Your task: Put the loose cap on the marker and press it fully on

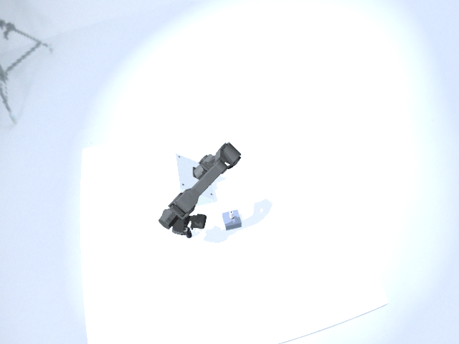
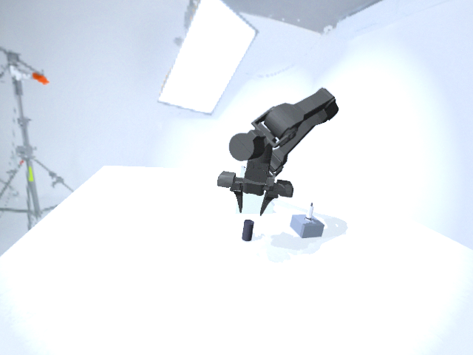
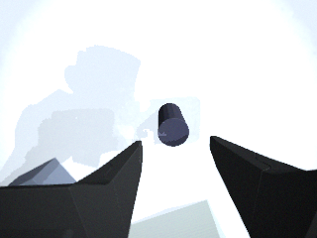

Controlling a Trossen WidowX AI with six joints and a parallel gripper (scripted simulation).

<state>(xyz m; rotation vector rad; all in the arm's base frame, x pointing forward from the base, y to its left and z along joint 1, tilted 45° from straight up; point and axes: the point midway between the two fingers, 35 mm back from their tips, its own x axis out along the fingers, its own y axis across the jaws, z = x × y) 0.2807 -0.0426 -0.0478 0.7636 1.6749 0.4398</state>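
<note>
My gripper tip is 5 cm above the marker cap.
</note>
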